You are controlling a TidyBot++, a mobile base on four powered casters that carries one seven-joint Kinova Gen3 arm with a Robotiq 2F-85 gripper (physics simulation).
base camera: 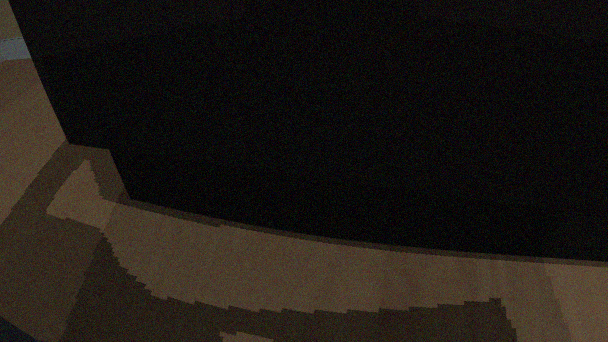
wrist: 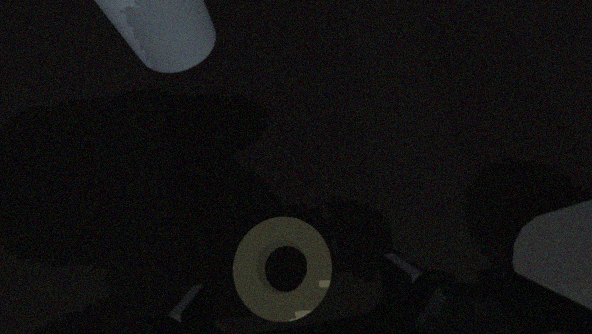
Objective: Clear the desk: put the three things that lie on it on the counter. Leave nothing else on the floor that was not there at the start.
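Frame: origin at the arm's base, x left, y ahead, z down, level; metres.
Where they show: gripper, fingertip midpoint: (wrist: 297, 288).
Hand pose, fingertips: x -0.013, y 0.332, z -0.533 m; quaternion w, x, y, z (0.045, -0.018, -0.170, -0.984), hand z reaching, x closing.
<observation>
Each offset is from my fingertips to the top centre of the thing. "spot": to the spot under its first point. Level surfaces: height alone.
A dull yellow ring-shaped thing, like a roll of tape @[dy +0.012, dx +0.005, dz -0.005 m] (wrist: 247, 270), rests on a very dark surface @[dz +0.020 m] (wrist: 380, 130) at the bottom middle of the wrist view, its round hole facing the camera. My gripper (wrist: 297, 288) is open, its fingertips standing apart on either side of the ring, with gaps between them and it. Whether the dark surface is the counter or the desk I cannot tell from the dim picture. The gripper does not show in the base view.
A pale blue-grey rounded thing @[spot: dy +0.175, dx +0.045, dz -0.012 m] (wrist: 172, 35) shows at the upper left of the wrist view, and a grey one @[spot: dy -0.012, dx -0.121, dz -0.011 m] (wrist: 555, 250) at the right edge. In the base view a large black furniture front @[spot: dy -0.023, dx +0.007, dz +0.725 m] (base camera: 325, 125) rises close ahead above the shadowed wooden floor @[dz +0.930 m] (base camera: 300, 275).
</observation>
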